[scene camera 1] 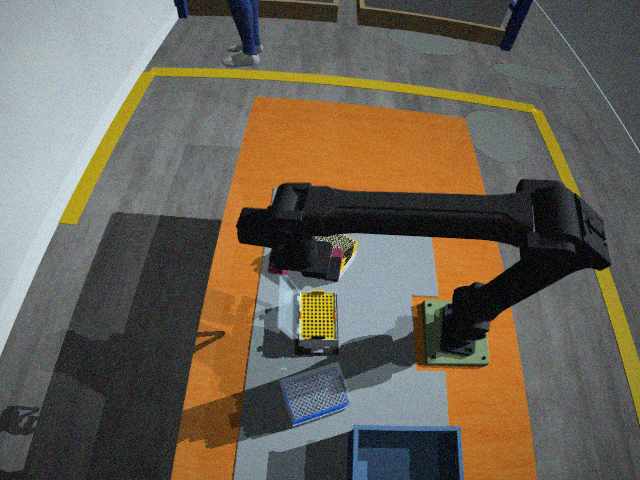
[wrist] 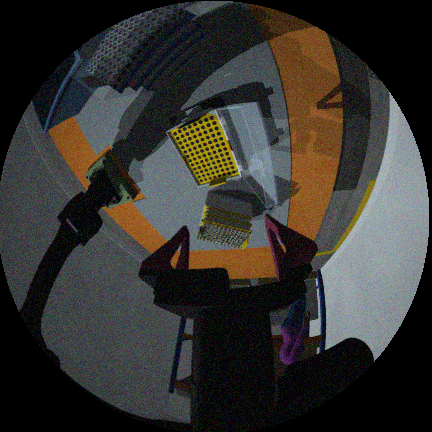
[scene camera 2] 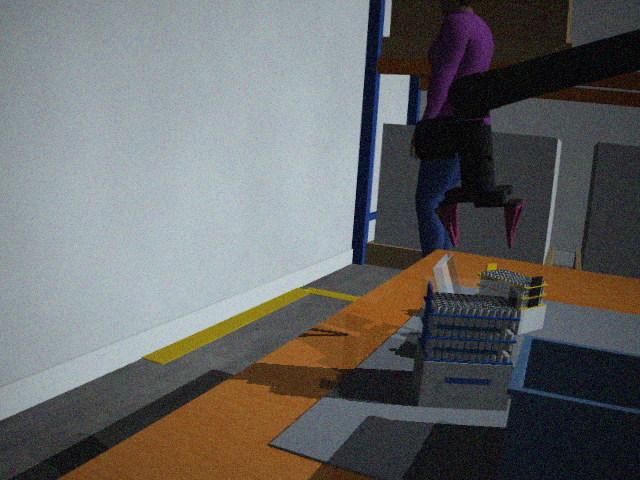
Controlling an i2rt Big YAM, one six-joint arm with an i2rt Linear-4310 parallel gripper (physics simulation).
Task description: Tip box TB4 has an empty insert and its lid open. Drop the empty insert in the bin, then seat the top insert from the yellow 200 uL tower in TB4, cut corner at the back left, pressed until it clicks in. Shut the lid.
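Note:
Tip box TB4 (scene camera 1: 318, 346) stands mid-mat with its clear lid (scene camera 1: 287, 310) (scene camera 2: 445, 274) (wrist: 261, 150) open, tilted up on the left side in scene camera 1. A yellow insert (scene camera 1: 317, 315) (wrist: 206, 148) with empty holes sits in the box. In scene camera 2 the blue tower hides the box body. The yellow tower (scene camera 1: 350, 253) (scene camera 2: 531, 316) (wrist: 226, 227) of stacked tip-filled inserts stands behind TB4, turned at an angle and partly hidden by the arm in scene camera 1. My gripper (scene camera 1: 308, 262) (scene camera 2: 482, 246) (wrist: 225, 223) is open and empty, pointing down, high above the mat near the yellow tower and TB4.
A blue tower (scene camera 1: 316, 393) (scene camera 2: 467, 397) (wrist: 137, 42) of tip inserts stands in front of TB4. The blue bin (scene camera 1: 408, 428) (wrist: 62, 92) is at the front right. The green arm base (scene camera 1: 434, 356) is right of TB4. A person (scene camera 1: 248, 31) (scene camera 2: 460, 46) stands beyond the table.

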